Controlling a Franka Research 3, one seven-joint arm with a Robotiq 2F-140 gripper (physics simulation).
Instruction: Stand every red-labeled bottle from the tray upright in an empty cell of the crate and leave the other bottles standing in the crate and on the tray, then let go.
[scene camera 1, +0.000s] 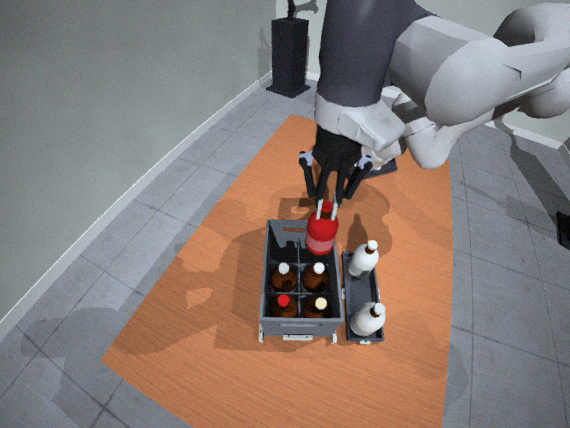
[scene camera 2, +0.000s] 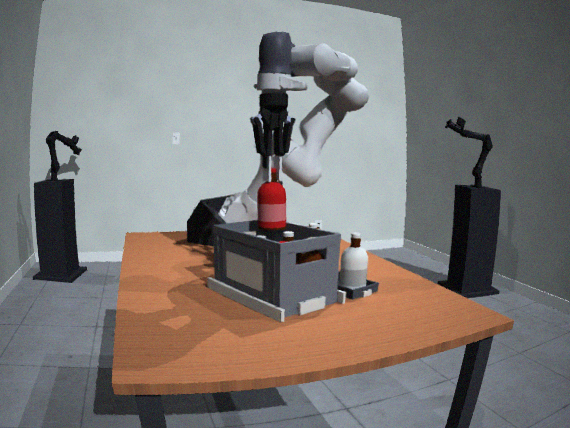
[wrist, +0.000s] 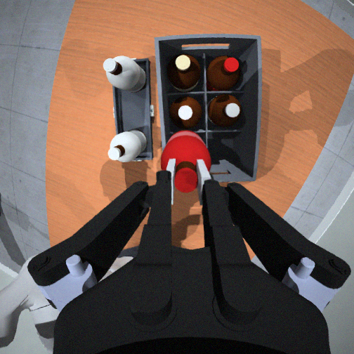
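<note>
My gripper (scene camera 1: 327, 210) (scene camera 2: 275, 175) (wrist: 185, 169) is shut on the neck of a red-labeled bottle (scene camera 1: 321, 234) (scene camera 2: 272, 205) (wrist: 185, 150). The bottle hangs upright, its base near rim height, over the far right cell of the grey crate (scene camera 1: 272, 327) (scene camera 2: 310, 287) (wrist: 258, 110) as scene camera 1 sees it. The far left cell is empty. Brown bottles with white caps (scene camera 1: 283, 280) (scene camera 1: 316, 281) stand in the middle row; a red-capped one (scene camera 1: 283, 301) and a cream-capped one (scene camera 1: 320, 303) stand in the near row. Two white bottles (scene camera 1: 364, 262) (scene camera 1: 367, 321) stand on the tray (scene camera 1: 361, 296) (wrist: 134, 112).
The tray lies close beside the crate's right wall in scene camera 1, on the wooden table (scene camera 1: 310, 385) (scene camera 2: 380, 345). Low pale strips (scene camera 2: 245, 299) (scene camera 2: 312, 305) lie along the crate's foot. Dark pedestals with small arms (scene camera 2: 55, 225) (scene camera 2: 475, 235) stand beyond the table.
</note>
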